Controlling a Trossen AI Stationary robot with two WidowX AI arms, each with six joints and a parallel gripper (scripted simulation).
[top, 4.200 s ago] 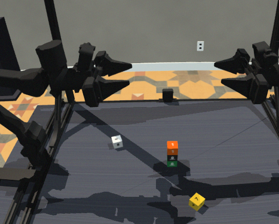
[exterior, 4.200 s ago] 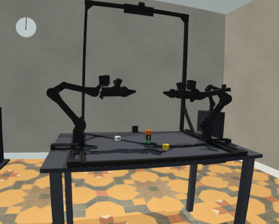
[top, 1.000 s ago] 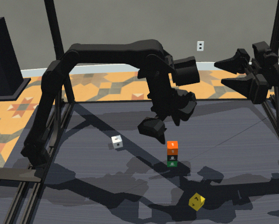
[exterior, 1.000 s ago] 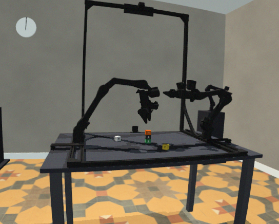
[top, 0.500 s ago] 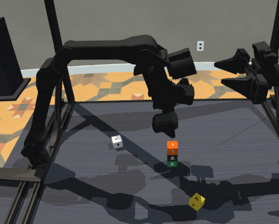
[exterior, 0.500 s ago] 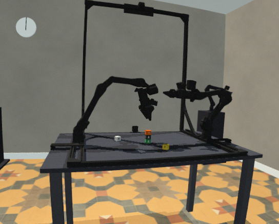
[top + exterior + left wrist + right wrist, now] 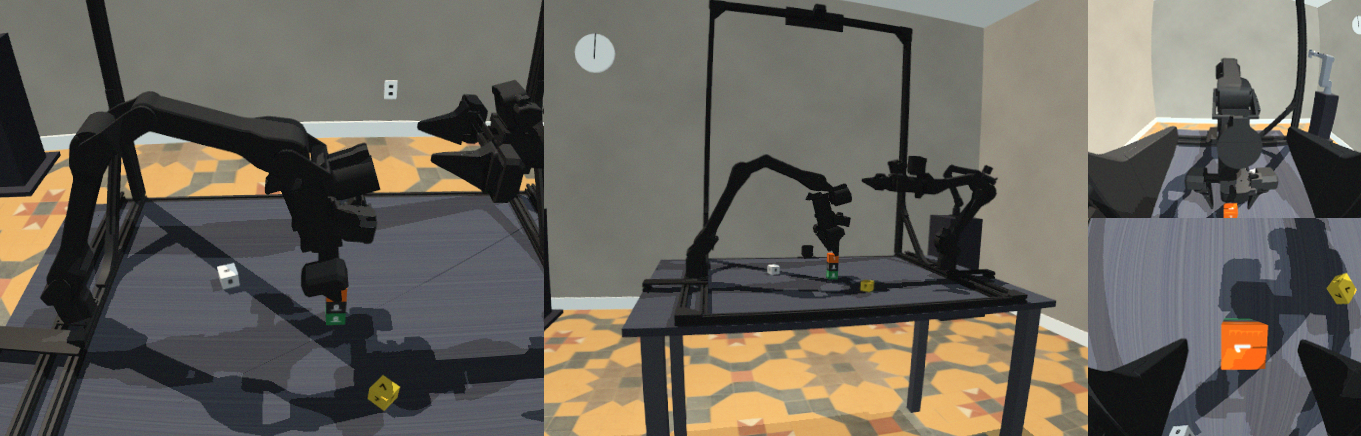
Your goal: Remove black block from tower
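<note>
Now: right hand 5 cm above the orange block and 1 cm to the right of it. The rest, counted from my right hand: yellow block (16 cm ahead, 11 cm below, 7 cm to the left).
</note>
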